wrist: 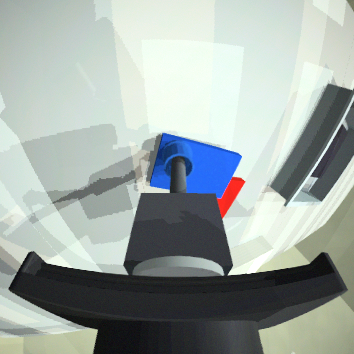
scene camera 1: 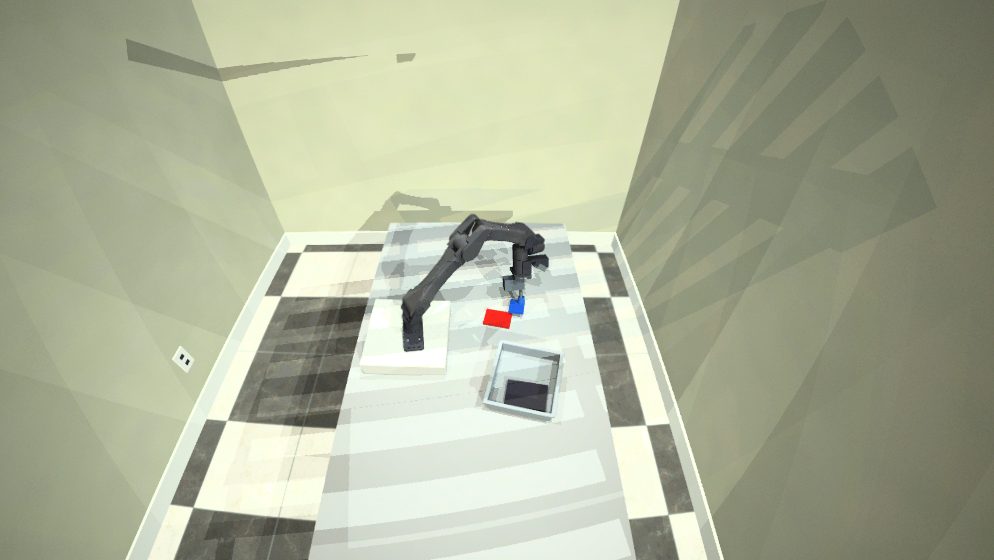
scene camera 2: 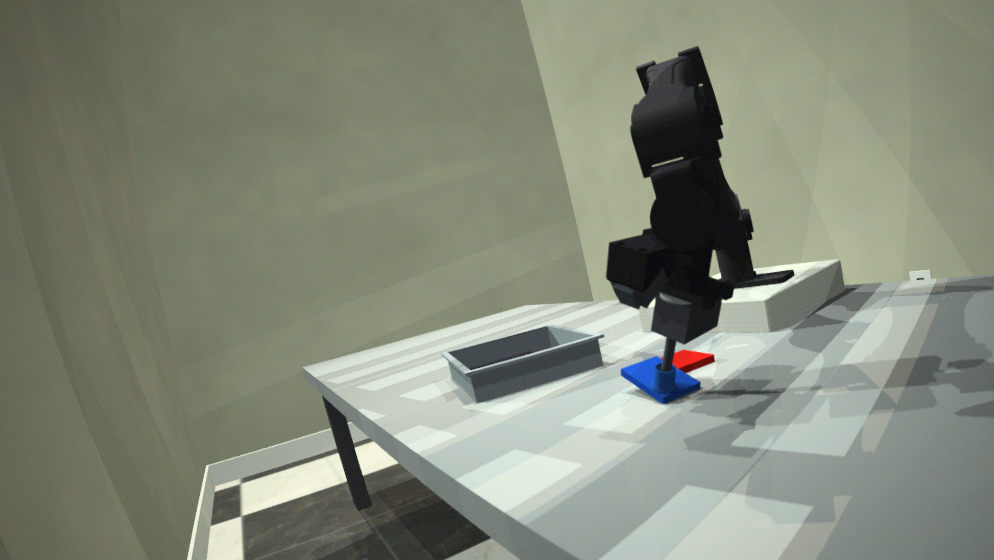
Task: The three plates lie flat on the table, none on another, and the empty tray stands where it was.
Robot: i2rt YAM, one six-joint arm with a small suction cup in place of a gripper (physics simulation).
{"suction cup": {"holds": "blue plate"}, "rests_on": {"black plate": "grey tray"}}
